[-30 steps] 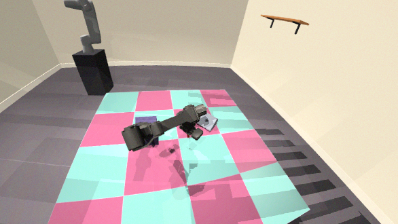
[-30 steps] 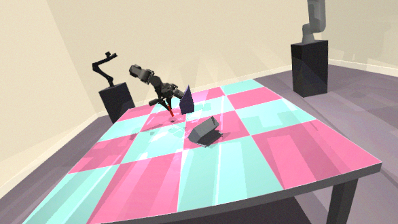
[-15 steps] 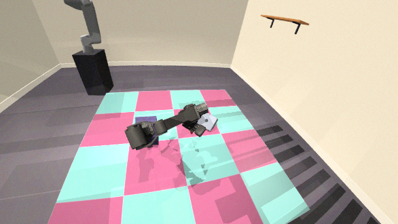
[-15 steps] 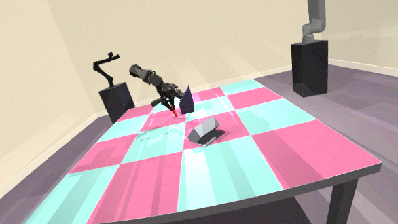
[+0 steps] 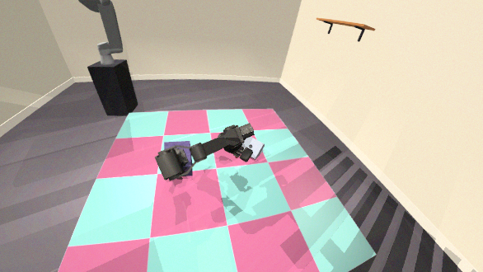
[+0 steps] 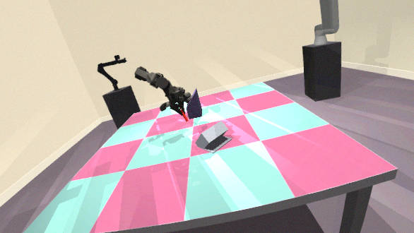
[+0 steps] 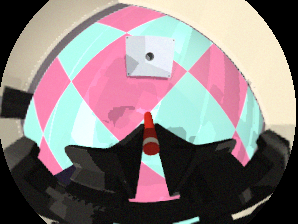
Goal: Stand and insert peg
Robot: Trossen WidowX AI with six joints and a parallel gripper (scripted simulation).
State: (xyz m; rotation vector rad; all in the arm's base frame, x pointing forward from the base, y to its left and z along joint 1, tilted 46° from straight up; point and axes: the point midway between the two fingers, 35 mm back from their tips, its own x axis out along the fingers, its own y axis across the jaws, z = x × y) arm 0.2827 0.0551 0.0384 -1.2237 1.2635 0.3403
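The sloped grey panel lies 13 cm ahead of my gripper tip, 14 cm to the left of it and 9 cm below it. Round my gripper tip: red peg: 1 cm to the right, 1 cm above.
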